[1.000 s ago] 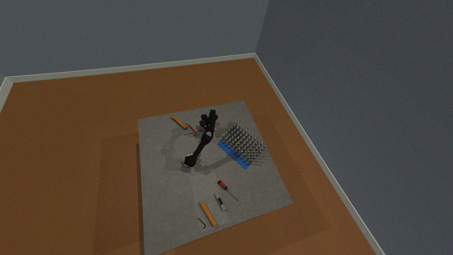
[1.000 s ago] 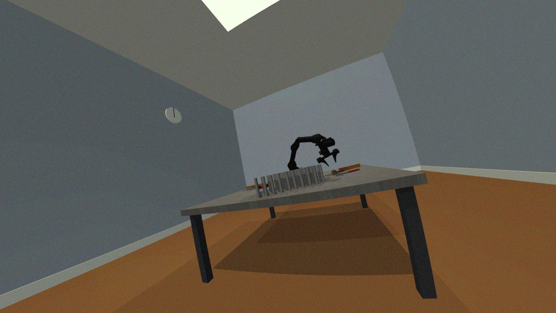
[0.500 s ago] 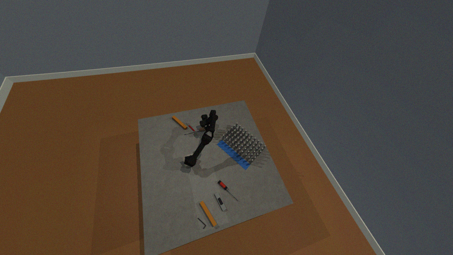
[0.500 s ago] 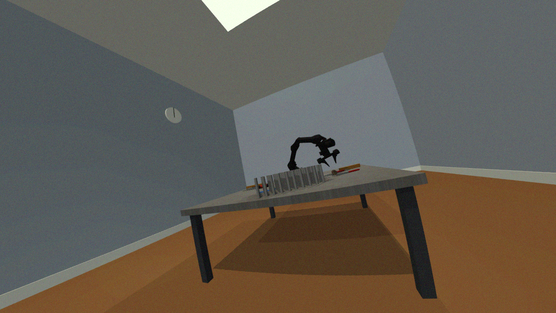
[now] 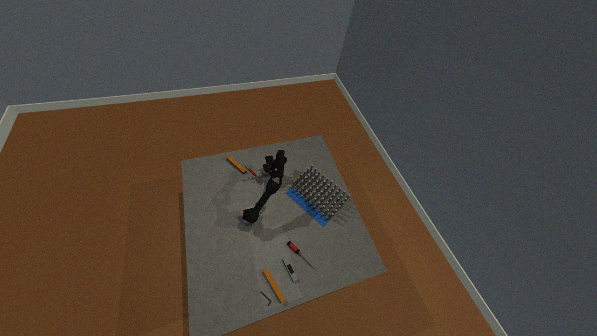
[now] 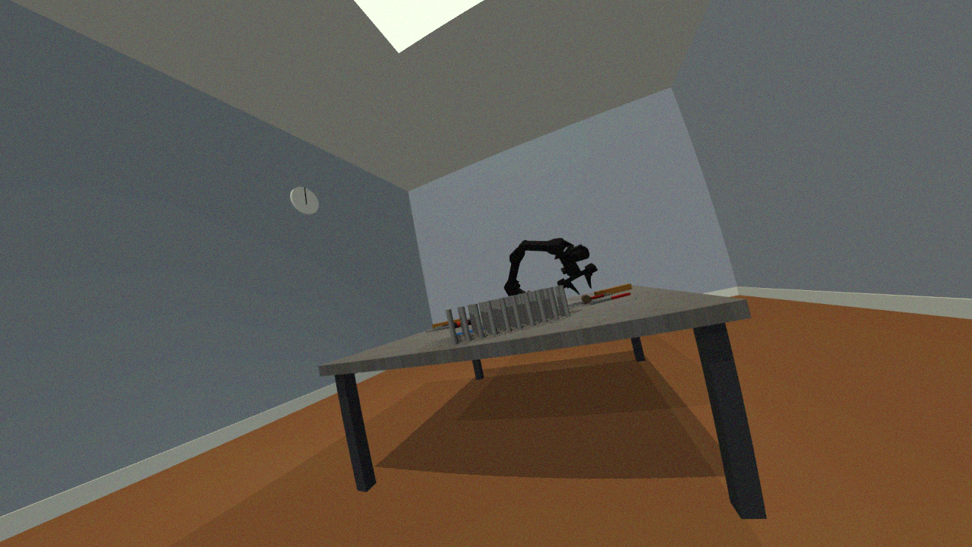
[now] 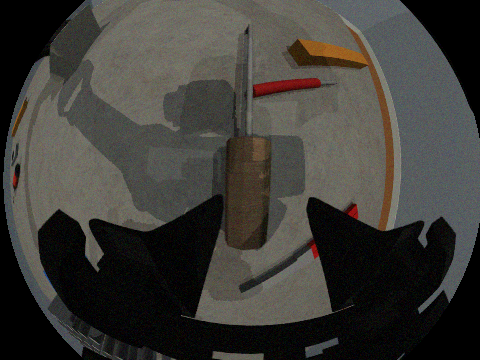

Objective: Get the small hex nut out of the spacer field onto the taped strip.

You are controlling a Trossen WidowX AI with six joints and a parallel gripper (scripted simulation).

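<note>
Now: gripper tip 110 mm past the hook tool, 40 mm above it and 10 mm to the left of it. From my gripper tip the other things lie so: blue taped strip 370 mm to the right, 250 mm ahead, 50 mm below; dark flat tool 780 mm to the right, 40 mm below; thin red tool 150 mm behind, 80 mm to the left, 50 mm below.
</note>
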